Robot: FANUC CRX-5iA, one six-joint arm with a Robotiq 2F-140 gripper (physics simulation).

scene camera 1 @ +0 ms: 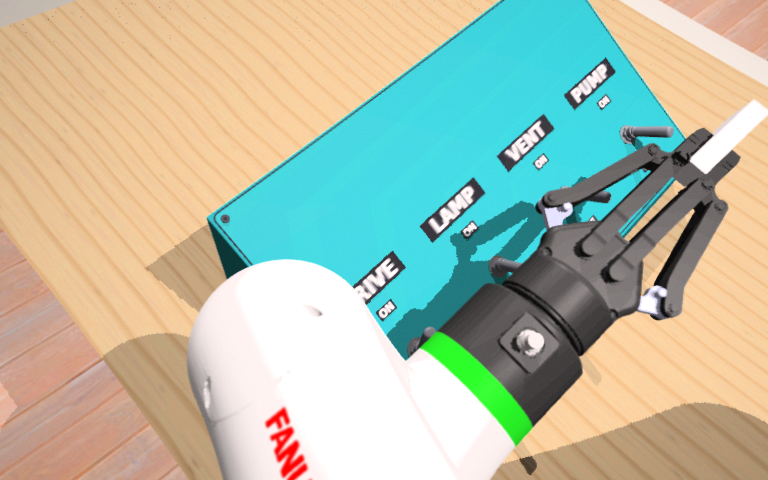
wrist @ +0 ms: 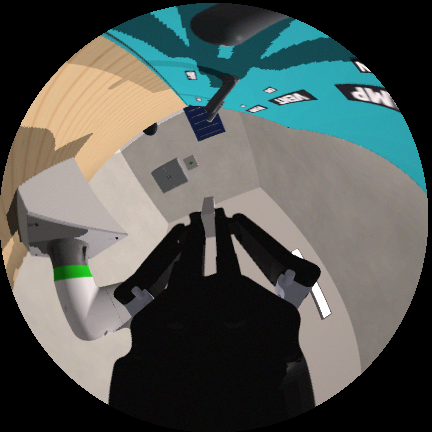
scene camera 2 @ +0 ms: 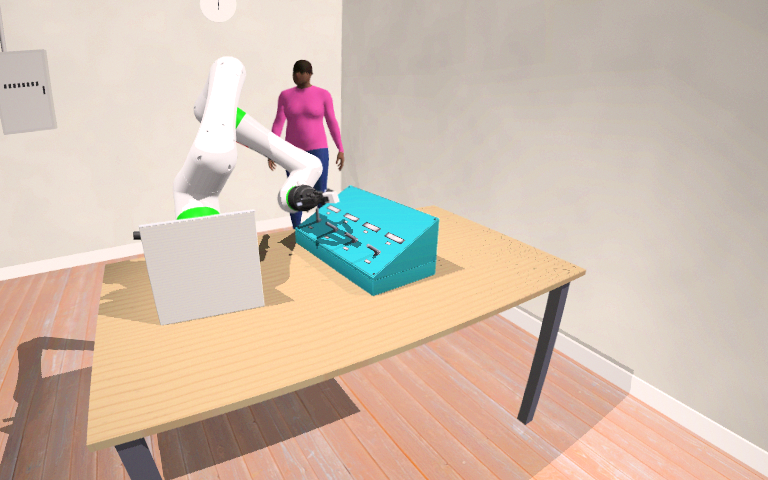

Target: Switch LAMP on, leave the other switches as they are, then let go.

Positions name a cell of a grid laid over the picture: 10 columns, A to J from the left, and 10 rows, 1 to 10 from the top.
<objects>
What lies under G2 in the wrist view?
A teal switch box.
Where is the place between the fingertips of my gripper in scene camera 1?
J3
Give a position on a teal switch box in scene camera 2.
F5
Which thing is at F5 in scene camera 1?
A teal switch box.
</objects>
